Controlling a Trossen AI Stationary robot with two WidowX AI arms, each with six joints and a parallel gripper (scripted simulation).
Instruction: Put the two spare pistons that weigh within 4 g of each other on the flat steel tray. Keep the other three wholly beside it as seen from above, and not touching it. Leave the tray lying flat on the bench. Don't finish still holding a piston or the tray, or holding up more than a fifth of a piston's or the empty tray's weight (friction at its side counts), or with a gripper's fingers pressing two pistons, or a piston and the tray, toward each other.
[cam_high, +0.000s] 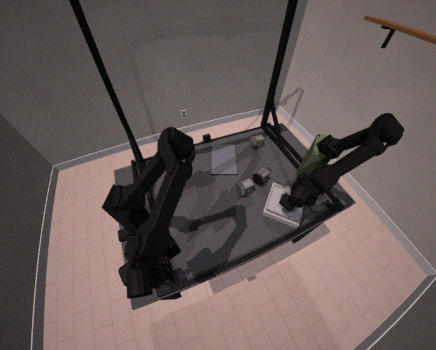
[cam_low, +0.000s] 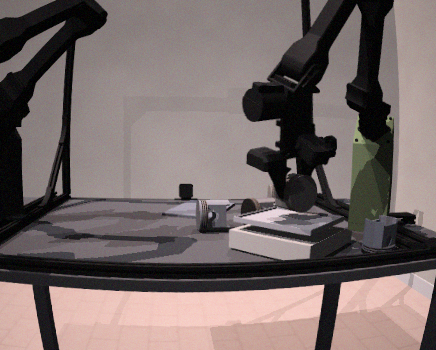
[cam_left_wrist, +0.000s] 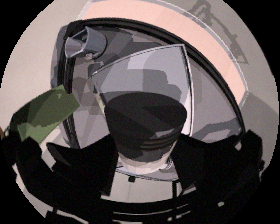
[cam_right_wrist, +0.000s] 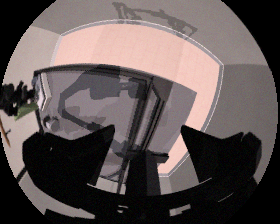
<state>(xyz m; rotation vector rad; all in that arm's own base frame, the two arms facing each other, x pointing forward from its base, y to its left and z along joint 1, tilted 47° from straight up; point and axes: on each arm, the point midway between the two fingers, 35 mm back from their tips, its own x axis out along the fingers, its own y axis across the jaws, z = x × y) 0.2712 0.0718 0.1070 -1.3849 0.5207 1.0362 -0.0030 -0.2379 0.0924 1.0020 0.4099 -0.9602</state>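
Right now my left hand is 9 cm above the white scale pan. The rest, counted from my left hand: flat grey steel tray (41 cm behind, 17 cm to the right, 14 cm below); piston (46 cm behind, 10 cm below, 7 cm to the left).
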